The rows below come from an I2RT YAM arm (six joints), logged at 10 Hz.
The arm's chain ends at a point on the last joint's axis. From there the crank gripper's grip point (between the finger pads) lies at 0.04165 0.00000 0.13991 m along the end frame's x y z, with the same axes.
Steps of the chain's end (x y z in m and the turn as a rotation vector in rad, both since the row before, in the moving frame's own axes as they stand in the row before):
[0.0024 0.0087 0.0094 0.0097 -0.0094 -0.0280]
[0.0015 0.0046 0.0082 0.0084 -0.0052 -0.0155]
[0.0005 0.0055 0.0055 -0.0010 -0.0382 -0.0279]
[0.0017 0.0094 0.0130 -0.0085 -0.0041 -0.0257]
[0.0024 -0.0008 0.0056 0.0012 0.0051 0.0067]
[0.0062 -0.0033 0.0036 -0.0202 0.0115 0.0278]
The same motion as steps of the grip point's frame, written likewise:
[0.0010 0.0062 0.0098 0.0097 -0.0094 -0.0280]
[0.0008 0.0028 0.0084 0.0084 -0.0052 -0.0155]
[-0.0049 0.0046 0.0070 -0.0010 -0.0382 -0.0279]
[0.0011 0.0095 0.0132 -0.0085 -0.0041 -0.0257]
[0.0031 -0.0007 0.0054 0.0012 0.0051 0.0067]
[0.0078 0.0007 0.0031 -0.0202 0.0115 0.0278]

